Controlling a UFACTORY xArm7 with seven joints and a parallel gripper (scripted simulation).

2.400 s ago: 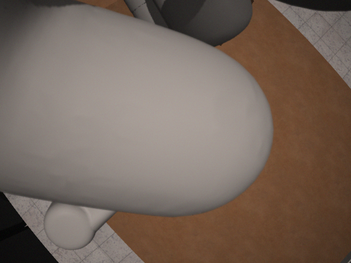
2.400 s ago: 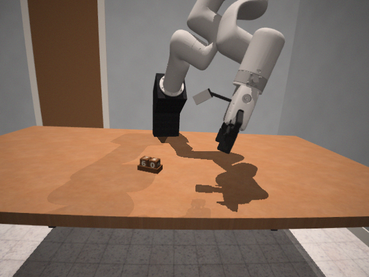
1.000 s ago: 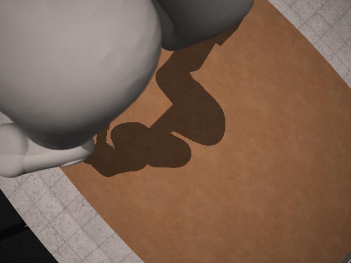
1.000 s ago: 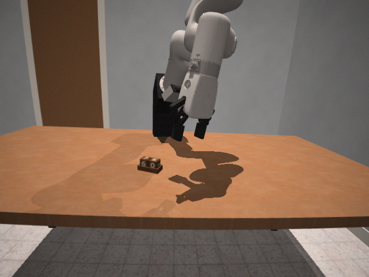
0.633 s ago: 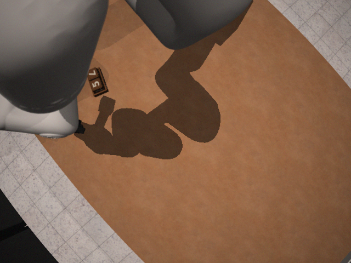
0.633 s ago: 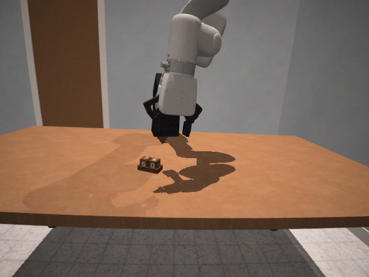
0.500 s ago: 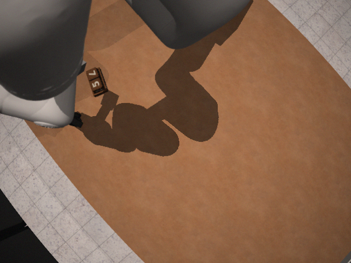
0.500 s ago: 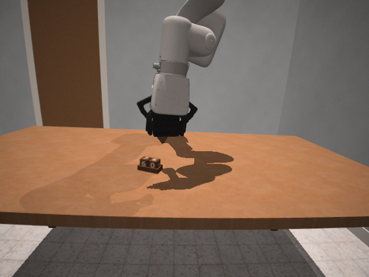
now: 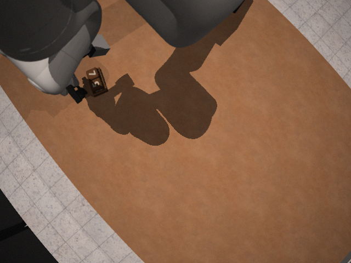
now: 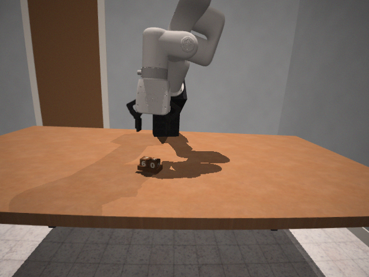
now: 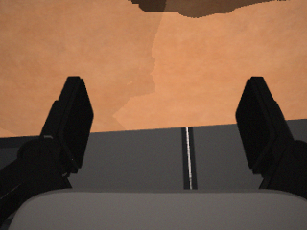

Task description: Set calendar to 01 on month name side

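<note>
Right now my hand is 5 cm past the cube, 3 cm to the left of it and 13 cm above it. Round my hand: calendar tray (4 cm behind, 1 cm to the right, 15 cm below).
</note>
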